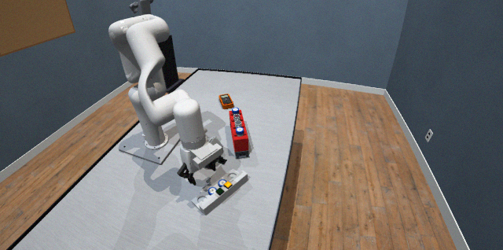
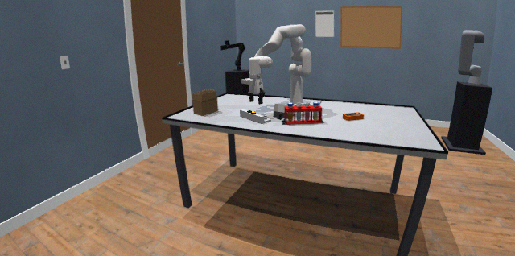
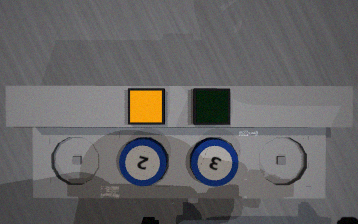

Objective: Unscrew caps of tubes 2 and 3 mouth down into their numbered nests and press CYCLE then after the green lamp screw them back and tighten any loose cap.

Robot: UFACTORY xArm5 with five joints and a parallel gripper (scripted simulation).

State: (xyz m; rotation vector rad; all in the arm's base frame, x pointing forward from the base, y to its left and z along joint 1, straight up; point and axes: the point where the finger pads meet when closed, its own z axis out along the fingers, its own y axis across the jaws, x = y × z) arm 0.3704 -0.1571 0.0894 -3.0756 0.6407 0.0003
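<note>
Right now the blue-rimmed cap is 9 cm below my hand, 5 cm ahead of it and 4 cm to the left of it. From my hand the other things lie so: grey key housing (17 cm to the left, 8 cm behind, 5 cm below); then blue key (19 cm to the left, 10 cm behind, 4 cm below); then green key (15 cm to the left, 10 cm behind, 4 cm below).
</note>
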